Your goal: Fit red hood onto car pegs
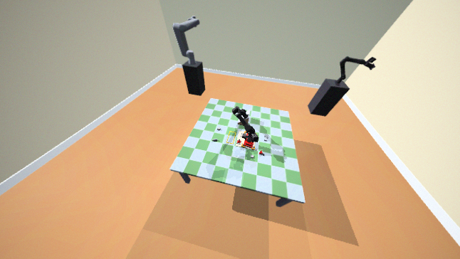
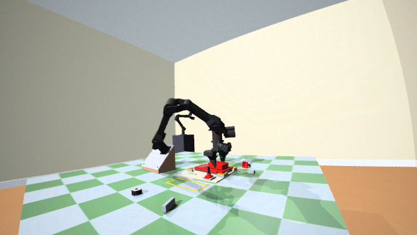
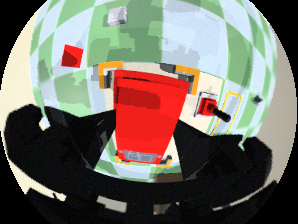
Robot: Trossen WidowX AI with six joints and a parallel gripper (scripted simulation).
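The red hood lies 10 mm above my gripper tip. From my gripper tip the other things lie so: grey engine block (10 mm to the left, 10 mm below); then black wheel (410 mm to the right, 140 mm behind, 30 mm below); then beige jig (40 mm behind, 20 mm to the right, 20 mm below).
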